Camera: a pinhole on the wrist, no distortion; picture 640 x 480 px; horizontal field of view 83.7 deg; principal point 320.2 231.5 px. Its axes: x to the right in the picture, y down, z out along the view. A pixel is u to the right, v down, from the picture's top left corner.
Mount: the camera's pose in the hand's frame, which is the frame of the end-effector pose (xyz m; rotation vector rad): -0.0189 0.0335 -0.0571 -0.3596 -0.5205 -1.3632
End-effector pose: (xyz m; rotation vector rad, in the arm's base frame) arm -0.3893 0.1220 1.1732 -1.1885 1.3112 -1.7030
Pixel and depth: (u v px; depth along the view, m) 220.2 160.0 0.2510
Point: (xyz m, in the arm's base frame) -0.2492 0.1262 0.9449
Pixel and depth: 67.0 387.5 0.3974
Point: -0.2997 -0.1143 0.7087
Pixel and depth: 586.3 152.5 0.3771
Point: 0.0342 0.0914 1.1873
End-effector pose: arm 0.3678 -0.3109 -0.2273 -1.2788 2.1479 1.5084
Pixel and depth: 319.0 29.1 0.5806
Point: 0.2915 0.2845 0.0348
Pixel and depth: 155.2 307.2 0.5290
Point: -0.0999 -0.0356 0.0177
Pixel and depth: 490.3 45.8 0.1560
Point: 0.3730 -0.1559 -0.1818
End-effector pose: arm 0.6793 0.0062 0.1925 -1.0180 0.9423 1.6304
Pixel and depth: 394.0 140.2 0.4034
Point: 0.4970 0.2070 0.4799
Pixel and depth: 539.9 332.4 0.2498
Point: 0.5783 0.2237 0.2523
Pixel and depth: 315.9 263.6 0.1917
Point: 0.5305 0.0569 0.2726
